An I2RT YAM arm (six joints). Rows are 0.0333 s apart.
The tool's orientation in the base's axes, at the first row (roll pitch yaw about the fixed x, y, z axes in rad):
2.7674, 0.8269, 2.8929
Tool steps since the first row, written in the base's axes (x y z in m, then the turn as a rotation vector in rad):
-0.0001, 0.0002, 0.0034, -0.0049, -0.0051, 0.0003
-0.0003, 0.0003, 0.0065, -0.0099, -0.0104, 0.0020
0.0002, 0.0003, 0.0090, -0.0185, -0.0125, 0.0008
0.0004, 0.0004, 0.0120, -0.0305, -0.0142, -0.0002
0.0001, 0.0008, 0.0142, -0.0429, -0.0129, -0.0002
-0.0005, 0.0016, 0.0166, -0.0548, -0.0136, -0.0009
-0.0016, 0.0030, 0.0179, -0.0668, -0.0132, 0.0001
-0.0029, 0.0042, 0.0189, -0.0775, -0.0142, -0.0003
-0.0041, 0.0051, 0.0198, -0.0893, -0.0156, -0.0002
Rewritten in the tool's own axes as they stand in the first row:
-0.0024, 0.0010, -0.0022, 0.0021, -0.0047, -0.0048
-0.0045, 0.0019, -0.0043, 0.0033, -0.0093, -0.0107
-0.0067, 0.0025, -0.0055, 0.0095, -0.0113, -0.0168
-0.0090, 0.0033, -0.0072, 0.0178, -0.0128, -0.0255
-0.0104, 0.0043, -0.0087, 0.0262, -0.0112, -0.0346
-0.0116, 0.0057, -0.0105, 0.0344, -0.0117, -0.0433
-0.0116, 0.0074, -0.0119, 0.0416, -0.0106, -0.0529
-0.0113, 0.0088, -0.0133, 0.0487, -0.0114, -0.0609
-0.0110, 0.0100, -0.0146, 0.0562, -0.0123, -0.0701

